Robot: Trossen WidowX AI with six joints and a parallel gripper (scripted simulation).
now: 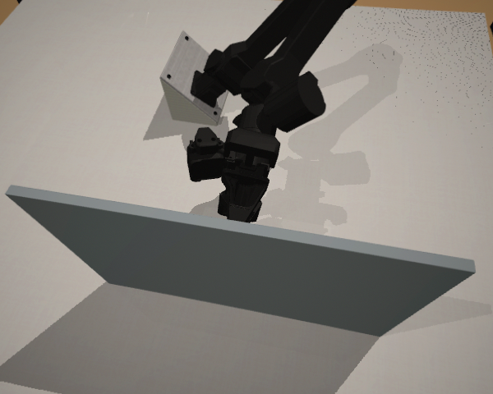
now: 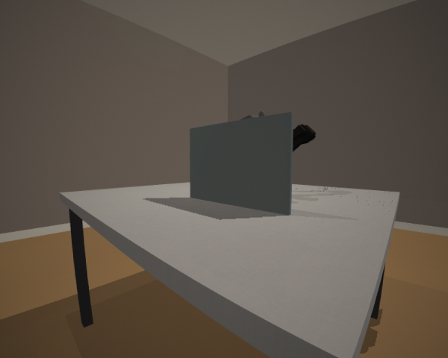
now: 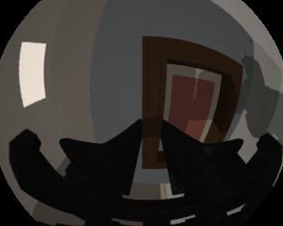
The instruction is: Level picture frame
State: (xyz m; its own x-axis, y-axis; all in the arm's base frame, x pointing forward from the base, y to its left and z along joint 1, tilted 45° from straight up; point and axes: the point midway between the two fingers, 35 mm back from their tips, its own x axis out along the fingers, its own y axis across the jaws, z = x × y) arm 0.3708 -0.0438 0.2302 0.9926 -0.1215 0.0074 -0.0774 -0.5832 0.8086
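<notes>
Right now my gripper tip is 50 mm above the picture frame and 10 mm to the left of it. From my gripper tip the other things lie so: wall panel (60 mm below, 20 mm ahead).
</notes>
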